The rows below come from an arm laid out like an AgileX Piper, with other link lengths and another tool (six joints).
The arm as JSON. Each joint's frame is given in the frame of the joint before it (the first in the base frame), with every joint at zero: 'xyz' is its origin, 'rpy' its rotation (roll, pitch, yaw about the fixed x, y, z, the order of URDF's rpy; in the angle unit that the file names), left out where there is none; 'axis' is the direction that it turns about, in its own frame. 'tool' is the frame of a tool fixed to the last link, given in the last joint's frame.
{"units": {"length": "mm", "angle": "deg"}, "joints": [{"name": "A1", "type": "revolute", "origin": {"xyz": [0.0, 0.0, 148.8]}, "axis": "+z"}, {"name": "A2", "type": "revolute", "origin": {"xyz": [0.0, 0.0, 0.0], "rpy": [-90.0, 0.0, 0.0]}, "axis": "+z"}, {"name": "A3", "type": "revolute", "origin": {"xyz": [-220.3, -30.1, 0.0]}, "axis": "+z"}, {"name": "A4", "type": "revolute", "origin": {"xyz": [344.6, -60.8, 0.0], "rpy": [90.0, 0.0, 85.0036]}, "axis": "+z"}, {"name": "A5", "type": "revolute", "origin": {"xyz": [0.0, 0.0, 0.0], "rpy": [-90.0, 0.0, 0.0]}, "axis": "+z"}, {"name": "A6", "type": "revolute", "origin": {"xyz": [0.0, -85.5, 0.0], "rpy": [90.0, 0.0, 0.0]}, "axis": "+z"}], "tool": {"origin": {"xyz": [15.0, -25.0, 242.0], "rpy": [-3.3, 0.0, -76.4]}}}
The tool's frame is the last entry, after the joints.
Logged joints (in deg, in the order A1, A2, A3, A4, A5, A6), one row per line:
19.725 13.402 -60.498 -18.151 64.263 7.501
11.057 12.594 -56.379 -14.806 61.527 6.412
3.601 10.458 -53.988 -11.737 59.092 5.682
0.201 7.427 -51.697 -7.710 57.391 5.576
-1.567 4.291 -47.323 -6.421 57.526 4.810
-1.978 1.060 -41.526 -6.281 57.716 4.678
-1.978 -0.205 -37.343 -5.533 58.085 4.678
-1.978 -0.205 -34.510 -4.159 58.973 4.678
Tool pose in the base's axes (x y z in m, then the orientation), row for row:
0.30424 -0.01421 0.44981 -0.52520 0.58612 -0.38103 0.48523
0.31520 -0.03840 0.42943 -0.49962 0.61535 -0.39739 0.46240
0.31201 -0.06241 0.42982 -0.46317 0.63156 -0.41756 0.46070
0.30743 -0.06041 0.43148 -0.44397 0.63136 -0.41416 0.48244
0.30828 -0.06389 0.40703 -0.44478 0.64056 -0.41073 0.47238
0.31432 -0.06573 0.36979 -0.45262 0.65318 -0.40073 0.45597
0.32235 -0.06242 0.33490 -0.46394 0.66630 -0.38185 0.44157
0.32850 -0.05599 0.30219 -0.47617 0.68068 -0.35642 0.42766
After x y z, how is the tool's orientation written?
As a quaternion, x y z w.
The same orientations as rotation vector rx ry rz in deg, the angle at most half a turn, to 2 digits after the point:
-73.25 81.74 -53.14
-70.39 86.69 -55.98
-65.30 89.04 -58.87
-61.99 88.16 -57.83
-62.38 89.84 -57.61
-63.95 92.29 -56.62
-65.98 94.75 -54.30
-68.14 97.41 -51.01

